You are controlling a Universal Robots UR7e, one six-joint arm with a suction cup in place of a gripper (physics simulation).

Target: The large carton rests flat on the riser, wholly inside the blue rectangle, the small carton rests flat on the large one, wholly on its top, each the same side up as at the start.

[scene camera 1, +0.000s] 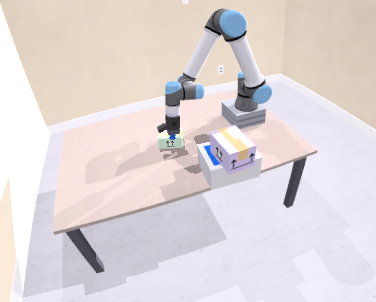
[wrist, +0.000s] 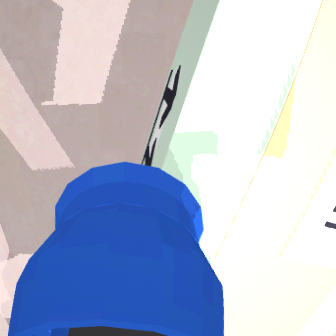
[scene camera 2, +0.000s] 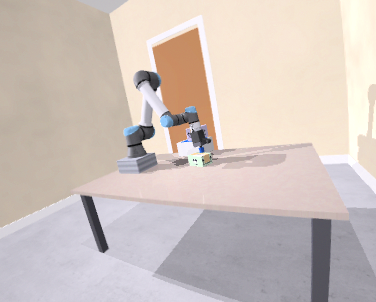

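Note:
The small pale-green carton (scene camera 1: 170, 143) (scene camera 2: 199, 159) (wrist: 240, 100) lies flat on the table (scene camera 1: 112, 186), arrows pointing up. My suction cup (scene camera 1: 172, 136) (scene camera 2: 200, 148) (wrist: 127, 233) is straight down on or just above its top, near one edge; I cannot tell whether it touches. The suction is off. The large lilac carton (scene camera 1: 233, 148) (scene camera 2: 205, 130) with a tan tape strip rests upright on the white riser (scene camera 1: 232, 175) (scene camera 2: 184, 148). A strip of the blue rectangle (scene camera 1: 211, 155) shows to its left.
The arm's grey base block (scene camera 1: 244, 115) (scene camera 2: 136, 163) stands at the back of the table, behind the riser. The riser sits near the table's front right edge. A door is in the wall behind in the second scene view.

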